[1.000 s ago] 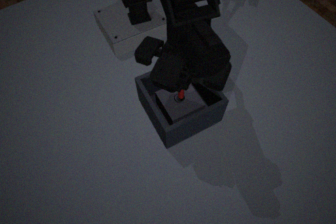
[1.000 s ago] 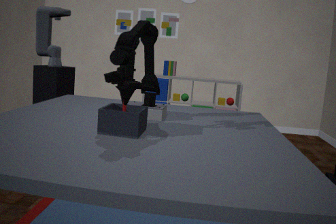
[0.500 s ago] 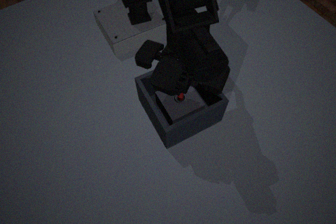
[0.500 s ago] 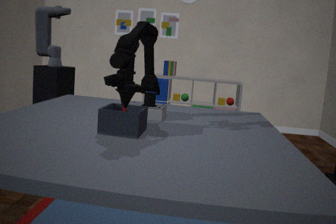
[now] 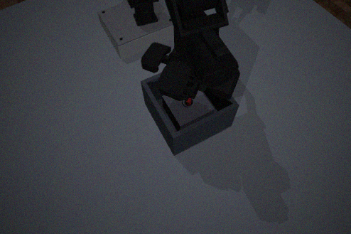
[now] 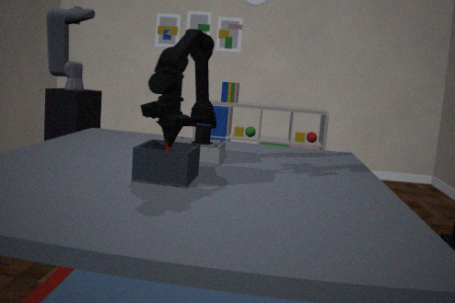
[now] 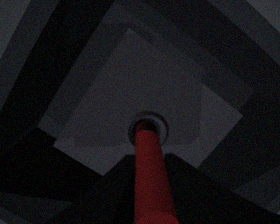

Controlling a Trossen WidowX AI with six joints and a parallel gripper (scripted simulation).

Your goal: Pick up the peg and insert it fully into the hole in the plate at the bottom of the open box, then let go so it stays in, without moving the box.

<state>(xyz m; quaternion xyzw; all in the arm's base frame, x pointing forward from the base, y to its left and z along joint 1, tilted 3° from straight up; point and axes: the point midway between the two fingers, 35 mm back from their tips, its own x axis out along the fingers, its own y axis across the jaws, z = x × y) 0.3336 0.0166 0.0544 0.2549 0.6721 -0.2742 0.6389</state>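
The grey plate is 90 mm below my hand. From my hand the other things lie so: peg (40 mm below); box (100 mm below).
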